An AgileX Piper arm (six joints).
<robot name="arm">
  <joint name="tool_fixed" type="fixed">
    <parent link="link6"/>
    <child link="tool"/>
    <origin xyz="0 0 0" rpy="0 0 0"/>
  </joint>
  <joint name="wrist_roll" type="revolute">
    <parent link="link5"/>
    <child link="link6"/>
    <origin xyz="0 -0.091 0" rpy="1.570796 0 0"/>
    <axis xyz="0 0 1"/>
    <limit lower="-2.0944" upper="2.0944"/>
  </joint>
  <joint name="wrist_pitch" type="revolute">
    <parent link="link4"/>
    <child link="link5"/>
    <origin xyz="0 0 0" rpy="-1.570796 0 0"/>
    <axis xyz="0 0 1"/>
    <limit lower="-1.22" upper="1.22"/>
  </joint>
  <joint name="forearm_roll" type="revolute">
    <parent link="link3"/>
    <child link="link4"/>
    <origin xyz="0.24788 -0.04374 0" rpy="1.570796 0 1.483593"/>
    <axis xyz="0 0 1"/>
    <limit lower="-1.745" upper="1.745"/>
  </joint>
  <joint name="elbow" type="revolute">
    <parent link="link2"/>
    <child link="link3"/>
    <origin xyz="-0.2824 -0.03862 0" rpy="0 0 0"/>
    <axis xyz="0 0 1"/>
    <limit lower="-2.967" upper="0"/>
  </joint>
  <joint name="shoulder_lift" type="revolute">
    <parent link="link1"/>
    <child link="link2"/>
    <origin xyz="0 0 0" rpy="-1.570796 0 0"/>
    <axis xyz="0 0 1"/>
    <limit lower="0" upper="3.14"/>
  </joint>
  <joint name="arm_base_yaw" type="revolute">
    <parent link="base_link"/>
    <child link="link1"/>
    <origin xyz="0 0 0.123" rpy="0 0 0"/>
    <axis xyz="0 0 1"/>
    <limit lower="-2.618" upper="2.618"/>
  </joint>
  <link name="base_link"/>
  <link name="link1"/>
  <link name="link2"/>
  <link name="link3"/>
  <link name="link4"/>
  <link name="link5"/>
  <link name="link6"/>
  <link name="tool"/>
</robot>
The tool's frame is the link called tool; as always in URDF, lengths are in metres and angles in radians.
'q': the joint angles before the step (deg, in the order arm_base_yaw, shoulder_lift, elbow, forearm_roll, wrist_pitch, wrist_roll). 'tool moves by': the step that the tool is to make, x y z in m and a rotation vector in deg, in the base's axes. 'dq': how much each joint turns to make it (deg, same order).
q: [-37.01 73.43 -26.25 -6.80 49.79 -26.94]
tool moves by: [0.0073 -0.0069 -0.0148 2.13 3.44 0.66]
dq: [-0.15 6.38 -0.93 -0.73 -1.45 -0.17]
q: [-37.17 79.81 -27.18 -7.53 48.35 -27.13]
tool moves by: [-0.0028 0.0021 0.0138 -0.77 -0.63 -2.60]
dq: [-0.01 -3.53 -1.00 0.42 3.79 1.97]
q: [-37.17 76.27 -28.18 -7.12 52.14 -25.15]
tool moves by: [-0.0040 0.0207 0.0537 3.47 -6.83 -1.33]
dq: [1.18 -12.02 -5.48 8.62 13.95 -2.89]
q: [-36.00 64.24 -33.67 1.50 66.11 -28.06]
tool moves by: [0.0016 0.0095 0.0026 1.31 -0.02 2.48]
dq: [2.80 -0.89 -0.05 1.17 1.68 -0.13]
